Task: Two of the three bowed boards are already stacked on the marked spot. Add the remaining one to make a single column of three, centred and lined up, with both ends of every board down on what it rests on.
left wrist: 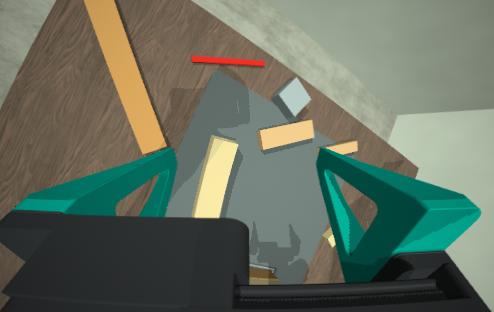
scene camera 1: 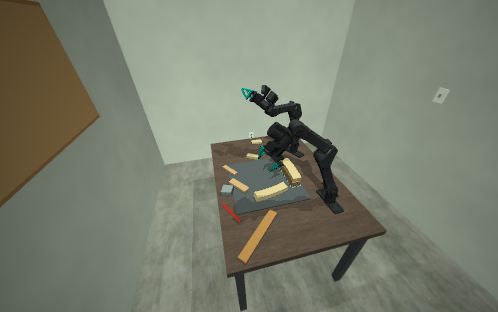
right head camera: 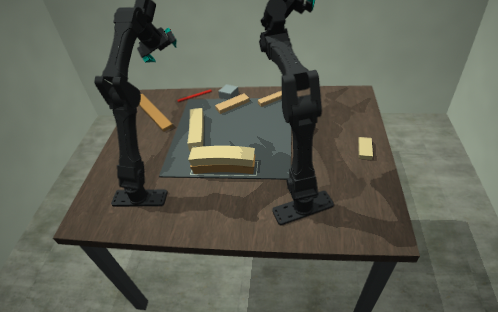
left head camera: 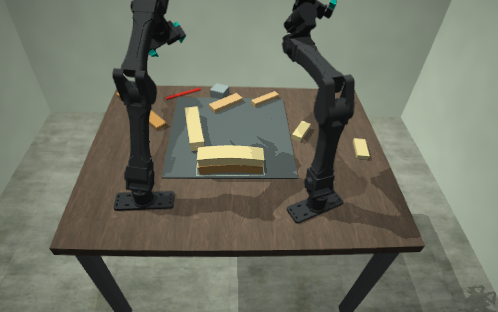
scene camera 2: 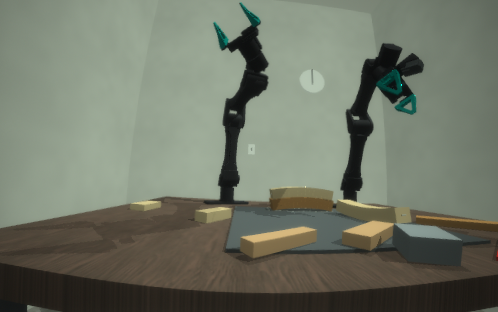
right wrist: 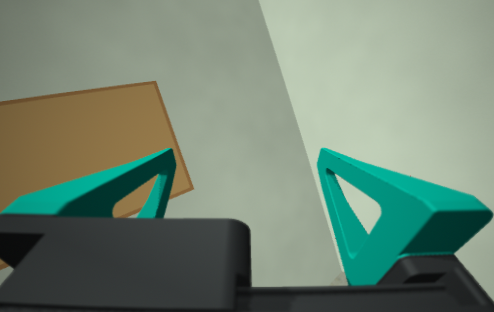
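Pixels of known places: left gripper, fingertip midpoint: [left wrist: 246, 155] [scene camera 1: 263, 165] [right head camera: 165, 53] [left head camera: 169, 48] [scene camera 2: 407, 103]; right gripper, fingertip midpoint: [scene camera 1: 244, 89] [scene camera 2: 226, 12] [right wrist: 246, 156]; left arm's base, link origin: [scene camera 1: 329, 200] [right head camera: 139, 198] [left head camera: 144, 201]; right arm's base, link origin: [scene camera 1: 293, 151] [right head camera: 303, 208] [left head camera: 315, 206] [scene camera 2: 226, 203].
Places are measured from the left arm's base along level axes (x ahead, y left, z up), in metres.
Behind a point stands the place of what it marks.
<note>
A pale bowed board [left head camera: 194, 127] {y -0.166, x 0.331, z 0.046 m} [right head camera: 196, 126] {y -0.168, x 0.345, z 0.044 m} [scene camera 1: 270, 191] {y -0.157, x 0.353, z 0.045 m} [scene camera 2: 367, 209] {y -0.189, x 0.374, z 0.040 m} [left wrist: 216, 177] {y -0.160, x 0.376, z 0.045 m} lies alone on the mat's left in the head views; its middle looks dipped in scene camera 2, but I cannot tell whether it is on its side. A pale board [left head camera: 230, 154] {y -0.301, x 0.123, z 0.093 m} [right head camera: 221, 155] {y -0.306, x 0.118, z 0.092 m} [scene camera 2: 301, 193] {y -0.311, x 0.168, z 0.070 m} rests on an orange-brown board [left head camera: 230, 169] {y -0.300, x 0.106, z 0.033 m} [right head camera: 222, 169] {y -0.302, x 0.106, z 0.032 m} [scene camera 2: 301, 203] {y -0.311, x 0.170, z 0.034 m} at the white outline, middles arched up. My left gripper [scene camera 1: 266, 161] {y -0.088, x 0.434, z 0.341 m} [scene camera 2: 398, 95] [left wrist: 246, 155] {y -0.088, x 0.434, z 0.341 m} is open and empty above the mat. My right gripper [scene camera 2: 228, 14] {y -0.618, x 0.387, z 0.594 m} [right wrist: 246, 156] {y -0.618, x 0.387, z 0.594 m} is open and empty, raised high.
Around the grey mat [left head camera: 250, 125] {y -0.402, x 0.383, z 0.006 m} are a grey block [left head camera: 219, 90] {y -0.275, x 0.601, z 0.041 m} [left wrist: 294, 97] {y -0.274, x 0.621, z 0.040 m}, two tan blocks [left head camera: 226, 102] {y -0.305, x 0.524, z 0.027 m} [left head camera: 265, 98] {y -0.487, x 0.552, z 0.027 m}, a red stick [left head camera: 183, 94] {y -0.104, x 0.630, z 0.002 m} [left wrist: 228, 61] {y -0.099, x 0.632, z 0.006 m}, a long orange plank [scene camera 1: 257, 236] {y 0.102, x 0.533, z 0.018 m} [left wrist: 125, 75] {y 0.076, x 0.503, z 0.018 m} and two pale blocks [left head camera: 301, 130] {y -0.610, x 0.320, z 0.026 m} [left head camera: 361, 148] {y -0.842, x 0.209, z 0.020 m}.
</note>
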